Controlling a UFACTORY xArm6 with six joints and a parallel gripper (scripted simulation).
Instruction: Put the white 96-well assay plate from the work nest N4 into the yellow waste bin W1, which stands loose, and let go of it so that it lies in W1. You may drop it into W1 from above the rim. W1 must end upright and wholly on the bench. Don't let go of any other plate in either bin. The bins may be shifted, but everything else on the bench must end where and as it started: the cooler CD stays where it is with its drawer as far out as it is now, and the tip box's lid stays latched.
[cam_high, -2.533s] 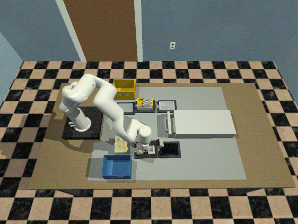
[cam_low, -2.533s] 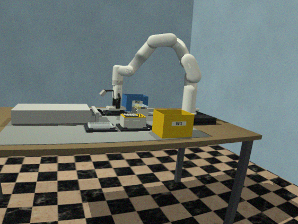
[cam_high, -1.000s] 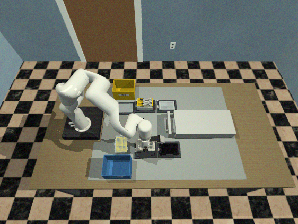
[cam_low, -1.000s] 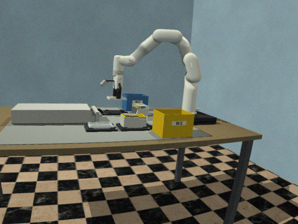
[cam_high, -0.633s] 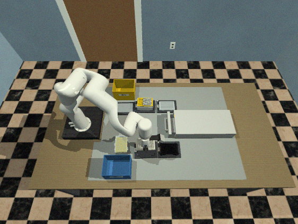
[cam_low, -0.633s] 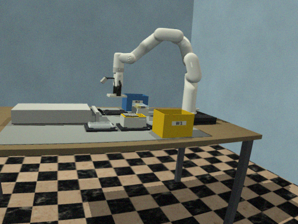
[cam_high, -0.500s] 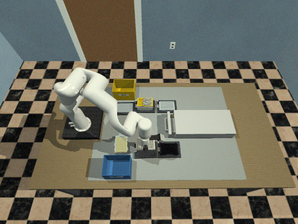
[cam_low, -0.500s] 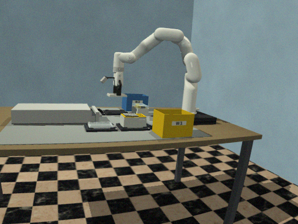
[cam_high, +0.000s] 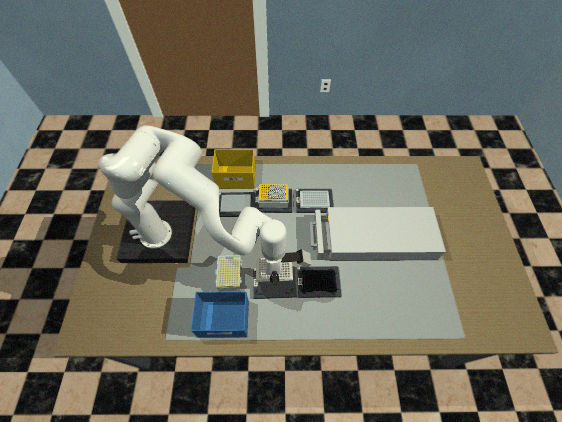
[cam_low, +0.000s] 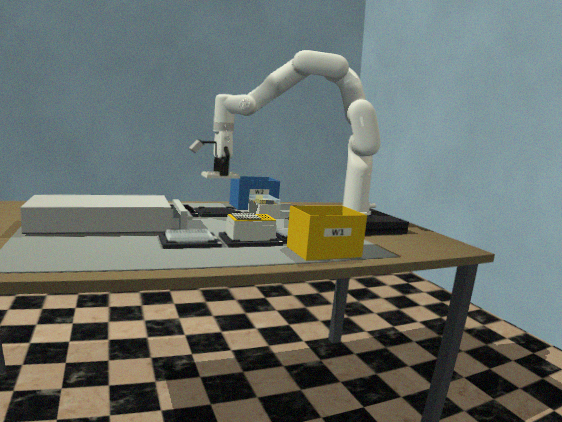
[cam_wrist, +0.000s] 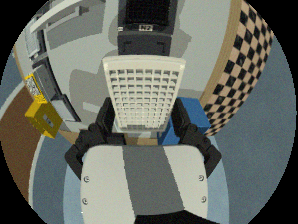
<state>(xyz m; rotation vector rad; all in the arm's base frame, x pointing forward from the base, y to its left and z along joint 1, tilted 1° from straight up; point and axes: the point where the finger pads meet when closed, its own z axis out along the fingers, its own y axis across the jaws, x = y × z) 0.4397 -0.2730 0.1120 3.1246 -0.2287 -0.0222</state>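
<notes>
Now: hand 54 cm to the right of the yellow waste bin W1, 12 cm above it and 9 cm past it. Also, from my hand: dark work nest N4 (15 cm below); then white 96-well assay plate (1 cm below); then black plate (17 cm ahead, 14 cm below, 3 cm to the right).
</notes>
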